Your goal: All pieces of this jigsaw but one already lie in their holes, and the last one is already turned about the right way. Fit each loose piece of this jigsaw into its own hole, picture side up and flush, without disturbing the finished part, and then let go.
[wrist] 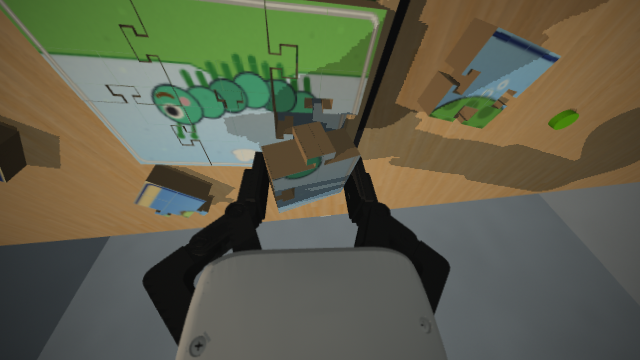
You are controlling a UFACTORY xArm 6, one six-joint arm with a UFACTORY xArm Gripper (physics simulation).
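Places are measured from the arm's base along level axes (x back, y right, z up), in metres.
Where they show: gripper, fingertip midpoint: (308, 166).
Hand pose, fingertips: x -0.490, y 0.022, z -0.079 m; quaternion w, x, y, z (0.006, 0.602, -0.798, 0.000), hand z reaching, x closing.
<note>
Each offset is from my fingertips to the centre of the thing. "spot": to the spot under its first point. Level surfaces: height alone.
The jigsaw (210, 30) lies at the upper left, with a green field and a green caterpillar on pale blue; its lower right corner is dark and partly hidden behind the held piece. My gripper (308, 166) is shut on a thick jigsaw piece @(dx +0.006, dy -0.002, dz +0.009 m) (330, 175) with brown sides and a pale blue picture with part of a green shape. The piece is held at the jigsaw's lower right corner and sits slightly turned and tilted between the fingers. Its far side and the hole below it are largely hidden, so contact with the jigsaw cannot be told.
A blue and green piece @(dx +0.020, dy -0.145, dz -0.044 m) (515, 65) lies on the wooden table @(dz -0.056 m) (500, 172) at the right, near a green disc @(dx -0.046, dy -0.275, dz -0.052 m) (564, 120). Another blue piece @(dx -0.069, dy +0.189, dz -0.044 m) (175, 199) lies left of my gripper, close to the jigsaw's near edge. A dark block @(spot: dx +0.038, dy +0.276, dz -0.045 m) (11, 150) shows at the far left.
</note>
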